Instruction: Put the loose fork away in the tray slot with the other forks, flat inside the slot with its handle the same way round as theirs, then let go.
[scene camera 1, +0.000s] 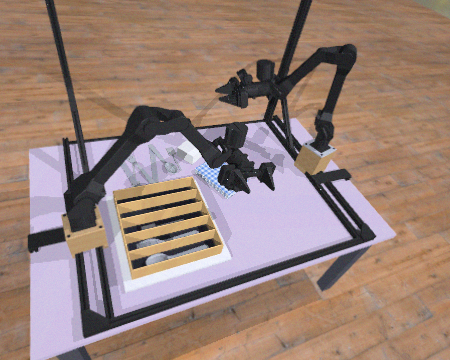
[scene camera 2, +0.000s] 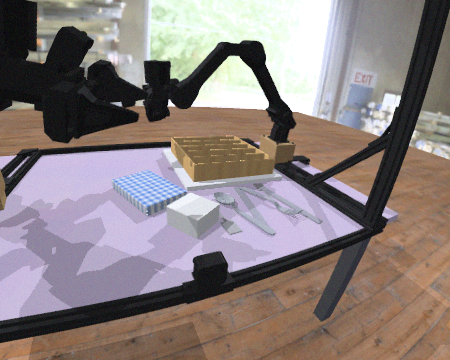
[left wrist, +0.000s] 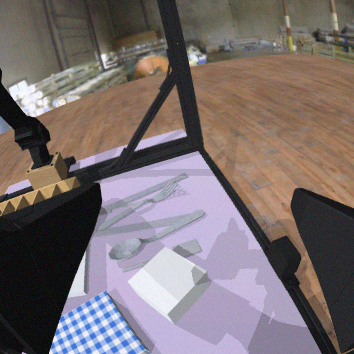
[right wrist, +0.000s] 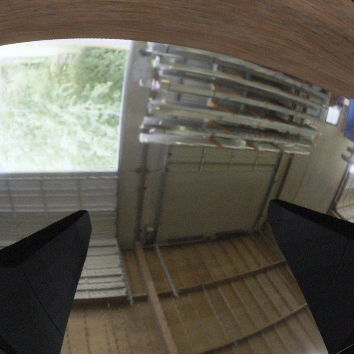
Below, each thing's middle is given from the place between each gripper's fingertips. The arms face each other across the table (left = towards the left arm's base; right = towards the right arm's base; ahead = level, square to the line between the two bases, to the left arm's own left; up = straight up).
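The white block (scene camera 2: 192, 214) sits 100 mm to the right of my left hand and 40 mm ahead of it, and it is also 230 mm below that hand.
Measured from my right hand, the block lies 10 mm to the left. The block is also 440 mm behind that same right hand, and 230 mm below it.
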